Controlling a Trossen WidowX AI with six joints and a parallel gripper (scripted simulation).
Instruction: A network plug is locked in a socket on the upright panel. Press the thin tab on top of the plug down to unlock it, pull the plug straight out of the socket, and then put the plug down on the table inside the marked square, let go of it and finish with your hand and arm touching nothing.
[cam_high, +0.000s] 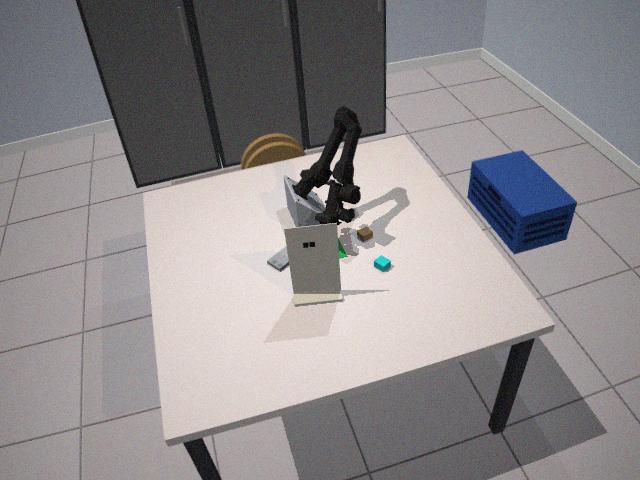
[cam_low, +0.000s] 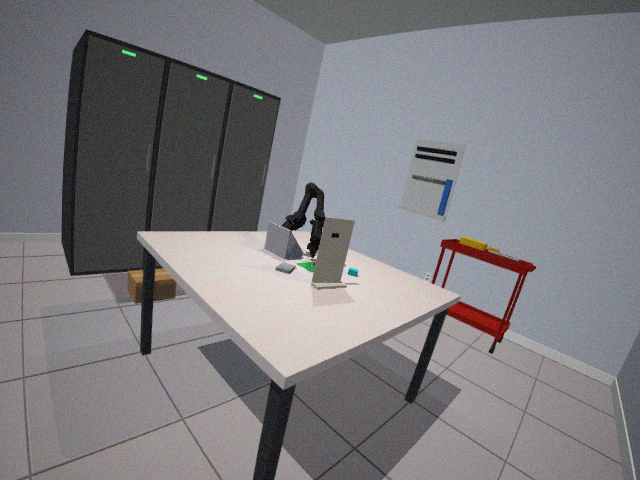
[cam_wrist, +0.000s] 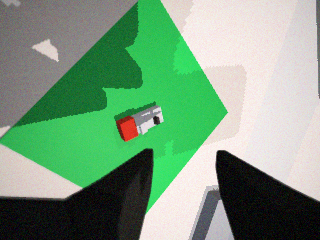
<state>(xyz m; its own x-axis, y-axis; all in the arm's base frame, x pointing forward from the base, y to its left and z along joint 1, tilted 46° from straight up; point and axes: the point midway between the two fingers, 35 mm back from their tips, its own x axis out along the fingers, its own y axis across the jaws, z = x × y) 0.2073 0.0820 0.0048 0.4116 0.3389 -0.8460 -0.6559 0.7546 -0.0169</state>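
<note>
Right now the grey network plug is 5 cm below my gripper tip. From my gripper tip the other things lie so: green marked square 5 cm below; brown cube 2 cm behind, 16 cm to the left, 4 cm below; flat grey block 18 cm to the right, 5 cm below.
</note>
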